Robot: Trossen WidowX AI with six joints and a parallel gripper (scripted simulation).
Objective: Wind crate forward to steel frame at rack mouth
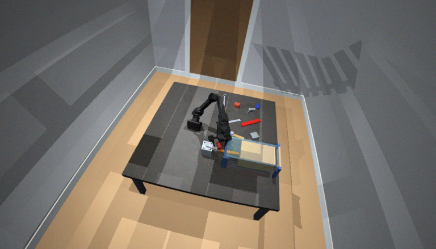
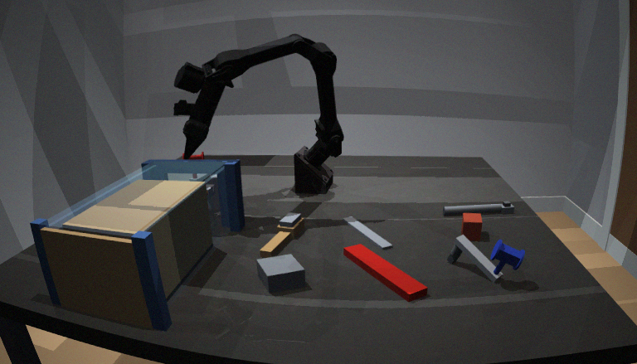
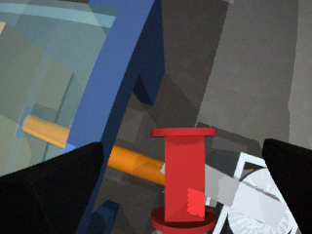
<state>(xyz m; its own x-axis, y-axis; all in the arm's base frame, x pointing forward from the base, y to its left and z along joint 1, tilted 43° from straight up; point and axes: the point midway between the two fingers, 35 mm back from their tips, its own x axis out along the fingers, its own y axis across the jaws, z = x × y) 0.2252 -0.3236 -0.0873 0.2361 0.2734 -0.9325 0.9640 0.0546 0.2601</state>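
My gripper tip is now 2 cm to the right of the red spool-shaped grip and 3 cm above it. Also, from my gripper tip: grey winch (12 cm behind, 4 cm to the left, 13 cm below); then clear-panelled cubby (30 cm ahead, 5 cm below); then wooden-handled tool (15 cm ahead, 26 cm to the left, 14 cm below).
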